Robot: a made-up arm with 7 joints. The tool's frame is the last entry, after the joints.
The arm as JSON. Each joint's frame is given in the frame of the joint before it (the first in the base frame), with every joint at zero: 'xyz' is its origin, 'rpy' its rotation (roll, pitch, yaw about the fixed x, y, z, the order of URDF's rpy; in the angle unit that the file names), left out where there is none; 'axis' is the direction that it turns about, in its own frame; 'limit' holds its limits. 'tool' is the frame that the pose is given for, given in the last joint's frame.
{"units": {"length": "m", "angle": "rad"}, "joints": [
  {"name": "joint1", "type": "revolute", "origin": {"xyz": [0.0, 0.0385, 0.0]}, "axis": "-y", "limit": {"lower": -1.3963, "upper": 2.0}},
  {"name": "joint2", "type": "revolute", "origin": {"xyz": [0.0, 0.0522, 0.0]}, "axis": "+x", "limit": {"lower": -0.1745, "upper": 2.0}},
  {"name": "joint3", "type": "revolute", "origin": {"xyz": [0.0, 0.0, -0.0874]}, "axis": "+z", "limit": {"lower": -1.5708, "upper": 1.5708}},
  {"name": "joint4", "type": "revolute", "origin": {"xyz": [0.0, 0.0, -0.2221]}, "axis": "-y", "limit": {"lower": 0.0, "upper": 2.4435}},
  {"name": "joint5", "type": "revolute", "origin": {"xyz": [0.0, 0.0, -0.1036]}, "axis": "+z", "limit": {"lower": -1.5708, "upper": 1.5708}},
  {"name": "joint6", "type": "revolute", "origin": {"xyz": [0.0, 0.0, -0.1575]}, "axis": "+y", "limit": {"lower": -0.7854, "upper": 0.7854}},
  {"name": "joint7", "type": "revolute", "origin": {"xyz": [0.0, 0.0, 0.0]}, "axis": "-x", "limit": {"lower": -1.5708, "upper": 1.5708}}
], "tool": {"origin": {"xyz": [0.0, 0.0, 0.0]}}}
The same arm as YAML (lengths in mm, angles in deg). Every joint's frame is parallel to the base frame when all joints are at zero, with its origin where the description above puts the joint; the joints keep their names.
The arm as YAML. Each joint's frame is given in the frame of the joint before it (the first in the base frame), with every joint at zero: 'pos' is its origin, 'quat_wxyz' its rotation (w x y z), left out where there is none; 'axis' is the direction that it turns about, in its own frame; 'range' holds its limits. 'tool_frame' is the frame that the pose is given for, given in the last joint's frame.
length_unit: mm
angle_unit: deg
joints:
  - joint: joint1
    pos: [0.0, 38.5, 0.0]
    axis: [0.0, -1.0, 0.0]
    range: [-80.0, 114.59]
  - joint: joint2
    pos: [0.0, 52.2, 0.0]
    axis: [1.0, 0.0, 0.0]
    range: [-10.0, 114.59]
  - joint: joint3
    pos: [0.0, 0.0, -87.4]
    axis: [0.0, 0.0, 1.0]
    range: [-90.0, 90.0]
  - joint: joint4
    pos: [0.0, 0.0, -222.1]
    axis: [0.0, -1.0, 0.0]
    range: [0.0, 140.0]
  - joint: joint5
    pos: [0.0, 0.0, -103.6]
    axis: [0.0, 0.0, 1.0]
    range: [-90.0, 90.0]
  - joint: joint6
    pos: [0.0, 0.0, -157.5]
    axis: [0.0, 1.0, 0.0]
    range: [-45.0, 45.0]
  - joint: joint7
    pos: [0.0, 0.0, 0.0]
    axis: [-1.0, 0.0, 0.0]
    range: [-90.0, 90.0]
tool_frame:
  pos: [0.0, 0.0, 0.0]

